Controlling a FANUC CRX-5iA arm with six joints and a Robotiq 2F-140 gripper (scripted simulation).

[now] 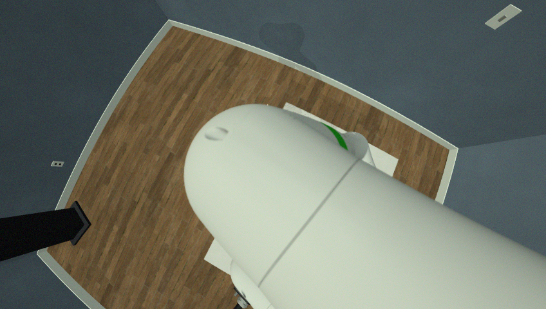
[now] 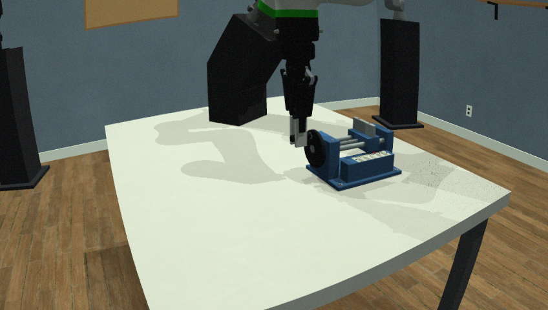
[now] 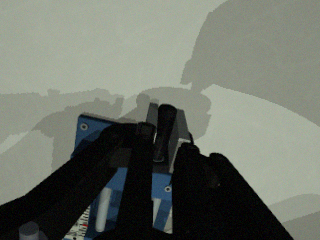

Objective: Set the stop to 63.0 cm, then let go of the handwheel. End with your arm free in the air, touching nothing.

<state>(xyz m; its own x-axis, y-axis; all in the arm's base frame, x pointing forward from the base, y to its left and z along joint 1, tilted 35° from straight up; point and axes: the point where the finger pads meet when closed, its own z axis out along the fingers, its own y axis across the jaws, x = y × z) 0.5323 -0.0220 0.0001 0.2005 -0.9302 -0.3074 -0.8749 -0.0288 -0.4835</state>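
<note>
Now: the handwheel 2 cm to the left of my hand and 2 cm below it. From my hand the other things lie so: stop block 18 cm to the left, 3 cm below, 2 cm behind.
</note>
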